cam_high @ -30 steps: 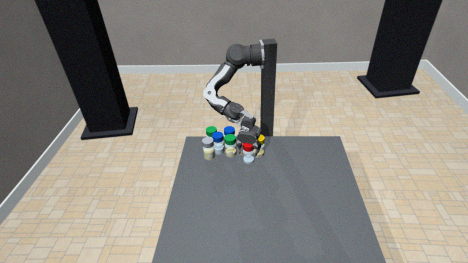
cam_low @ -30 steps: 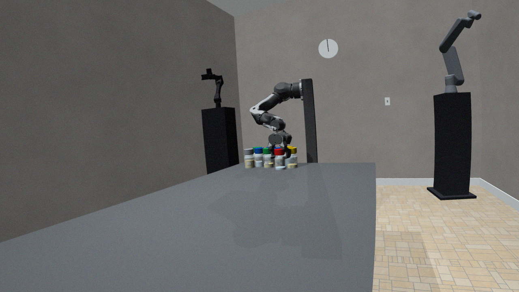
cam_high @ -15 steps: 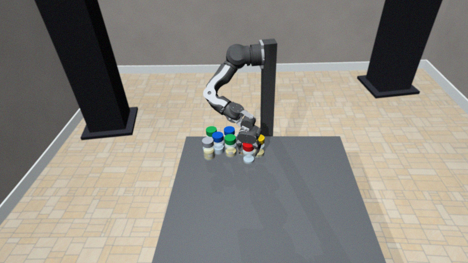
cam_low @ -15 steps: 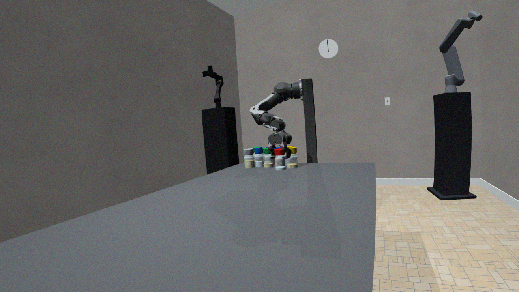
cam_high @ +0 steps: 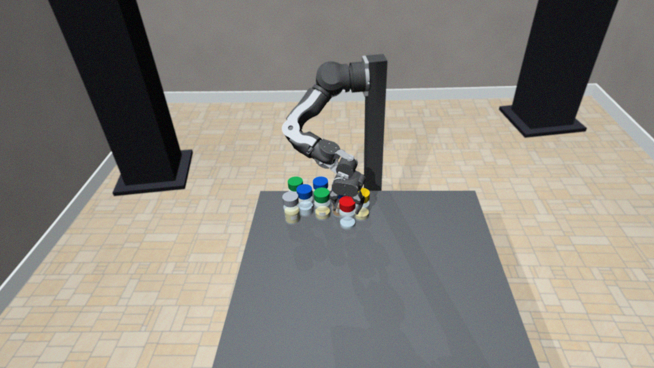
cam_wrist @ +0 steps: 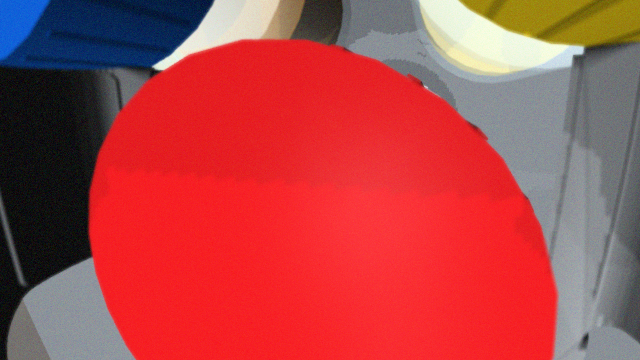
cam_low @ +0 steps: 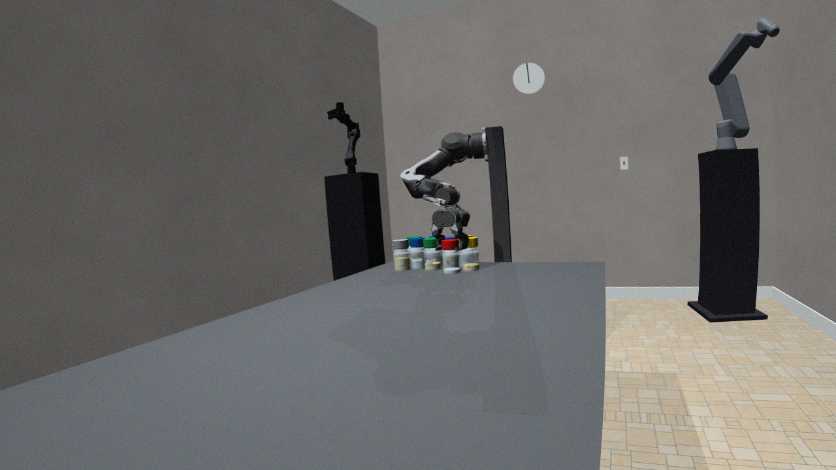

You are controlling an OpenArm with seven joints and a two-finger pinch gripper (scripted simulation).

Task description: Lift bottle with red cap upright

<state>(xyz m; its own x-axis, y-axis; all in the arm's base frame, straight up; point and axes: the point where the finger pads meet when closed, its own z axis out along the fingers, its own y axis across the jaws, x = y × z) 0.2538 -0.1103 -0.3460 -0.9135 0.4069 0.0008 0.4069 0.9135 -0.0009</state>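
The yellow-capped bottle lies 6 cm to the left of my hand, 4 cm behind it and 3 cm below it. Round my hand: green-capped bottle: 8 cm to the right, 6 cm behind, 3 cm below.
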